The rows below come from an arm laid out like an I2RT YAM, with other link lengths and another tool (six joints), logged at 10 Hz.
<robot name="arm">
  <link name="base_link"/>
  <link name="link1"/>
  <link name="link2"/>
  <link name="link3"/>
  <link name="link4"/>
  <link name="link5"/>
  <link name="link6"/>
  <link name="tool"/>
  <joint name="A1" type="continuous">
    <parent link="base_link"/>
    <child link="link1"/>
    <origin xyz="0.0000 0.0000 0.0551" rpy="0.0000 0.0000 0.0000"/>
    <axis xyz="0 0 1"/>
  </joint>
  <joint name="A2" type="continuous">
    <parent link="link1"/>
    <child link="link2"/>
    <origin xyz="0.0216 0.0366 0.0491" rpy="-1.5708 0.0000 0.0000"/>
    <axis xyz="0 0 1"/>
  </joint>
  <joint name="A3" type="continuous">
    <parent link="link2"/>
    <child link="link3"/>
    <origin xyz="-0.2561 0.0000 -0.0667" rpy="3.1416 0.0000 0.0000"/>
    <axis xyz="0 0 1"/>
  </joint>
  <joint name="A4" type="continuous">
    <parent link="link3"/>
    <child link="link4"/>
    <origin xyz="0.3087 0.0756 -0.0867" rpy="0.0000 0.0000 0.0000"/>
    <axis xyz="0 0 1"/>
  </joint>
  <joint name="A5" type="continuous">
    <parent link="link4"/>
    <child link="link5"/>
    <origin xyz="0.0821 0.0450 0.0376" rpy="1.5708 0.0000 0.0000"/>
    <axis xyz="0 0 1"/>
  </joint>
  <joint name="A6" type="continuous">
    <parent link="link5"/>
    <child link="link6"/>
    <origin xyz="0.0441 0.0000 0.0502" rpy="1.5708 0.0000 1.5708"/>
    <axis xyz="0 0 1"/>
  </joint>
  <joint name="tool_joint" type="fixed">
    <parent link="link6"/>
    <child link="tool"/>
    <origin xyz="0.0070 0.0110 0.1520" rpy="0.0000 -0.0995 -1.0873"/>
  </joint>
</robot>
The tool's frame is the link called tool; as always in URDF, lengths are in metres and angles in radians. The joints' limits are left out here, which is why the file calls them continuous.
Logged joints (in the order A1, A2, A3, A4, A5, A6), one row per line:
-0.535, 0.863, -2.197, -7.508, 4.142, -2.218
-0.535, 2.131, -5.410, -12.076, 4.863, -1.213
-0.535, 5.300, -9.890, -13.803, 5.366, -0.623
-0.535, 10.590, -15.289, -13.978, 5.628, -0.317
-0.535, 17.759, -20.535, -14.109, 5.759, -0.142
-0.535, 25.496, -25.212, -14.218, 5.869, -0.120
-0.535, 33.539, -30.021, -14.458, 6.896, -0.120
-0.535, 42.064, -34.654, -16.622, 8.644, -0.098
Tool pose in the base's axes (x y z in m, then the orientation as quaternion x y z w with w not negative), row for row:
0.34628, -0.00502, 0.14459, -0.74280, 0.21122, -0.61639, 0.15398
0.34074, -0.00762, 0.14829, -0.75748, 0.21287, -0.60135, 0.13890
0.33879, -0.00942, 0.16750, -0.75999, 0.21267, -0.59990, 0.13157
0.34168, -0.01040, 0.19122, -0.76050, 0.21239, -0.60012, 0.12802
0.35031, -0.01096, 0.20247, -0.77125, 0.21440, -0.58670, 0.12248
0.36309, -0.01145, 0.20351, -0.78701, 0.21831, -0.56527, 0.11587
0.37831, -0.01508, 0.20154, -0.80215, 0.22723, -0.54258, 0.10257
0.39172, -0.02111, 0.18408, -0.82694, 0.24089, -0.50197, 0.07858
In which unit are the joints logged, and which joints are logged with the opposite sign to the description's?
The joints are logged in degrees. Opposite sign: A3, A6.
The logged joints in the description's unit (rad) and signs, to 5 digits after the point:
-0.00934, 0.01506, 0.03834, -0.13104, 0.07229, 0.03871
-0.00934, 0.03719, 0.09442, -0.21077, 0.08488, 0.02117
-0.00934, 0.09250, 0.17261, -0.24091, 0.09365, 0.01087
-0.00934, 0.18483, 0.26684, -0.24396, 0.09823, 0.00553
-0.00934, 0.30995, 0.35840, -0.24625, 0.10051, 0.00248
-0.00934, 0.44499, 0.44003, -0.24815, 0.10243, 0.00209
-0.00934, 0.58537, 0.52397, -0.25234, 0.12036, 0.00209
-0.00934, 0.73416, 0.60483, -0.29011, 0.15087, 0.00171

